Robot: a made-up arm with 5 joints.
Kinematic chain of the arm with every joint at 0, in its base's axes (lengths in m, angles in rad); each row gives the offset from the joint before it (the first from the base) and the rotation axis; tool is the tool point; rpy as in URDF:
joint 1: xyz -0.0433 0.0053 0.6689 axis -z
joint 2: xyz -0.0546 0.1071 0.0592 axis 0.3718 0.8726 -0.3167
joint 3: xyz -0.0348 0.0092 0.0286 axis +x
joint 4: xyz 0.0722 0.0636 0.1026 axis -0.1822 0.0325 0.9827
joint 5: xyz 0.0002 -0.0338 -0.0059 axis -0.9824 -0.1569 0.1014
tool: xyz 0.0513 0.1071 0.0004 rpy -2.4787 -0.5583 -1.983
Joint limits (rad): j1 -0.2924..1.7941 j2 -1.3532..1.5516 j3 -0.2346..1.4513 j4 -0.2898..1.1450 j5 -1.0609..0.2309
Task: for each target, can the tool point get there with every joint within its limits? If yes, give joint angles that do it. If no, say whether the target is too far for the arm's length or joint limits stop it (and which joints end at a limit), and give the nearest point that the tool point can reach.
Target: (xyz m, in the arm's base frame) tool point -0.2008 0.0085 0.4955
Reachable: no: joint limits stop it (at a limit: joint 2, joint 3, joint 4, joint 5) | nearest point -0.1476 0.0074 0.6186 | short by 0.134 m
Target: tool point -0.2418 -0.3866 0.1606
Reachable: no: too far | nearest point -0.0905 -0.0878 0.6186 | short by 0.567 m
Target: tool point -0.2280 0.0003 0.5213
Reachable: no: joint limits stop it (at a limit: joint 2, joint 3, joint 4, joint 5) | nearest point -0.1476 0.0025 0.6186 | short by 0.126 m
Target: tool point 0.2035 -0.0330 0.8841
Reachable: yes | joints 1.5628 0.0802 0.0192 0.1916 -0.3440
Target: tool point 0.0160 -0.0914 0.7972
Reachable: yes | joints 0.2584 0.7830 1.3135 0.4411 -0.8649
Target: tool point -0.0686 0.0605 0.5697
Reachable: no: joint limits stop it (at a limit: joint 1, joint 2, joint 3, joint 4, joint 5) | nearest point -0.1144 0.0817 0.6186 | short by 0.070 m
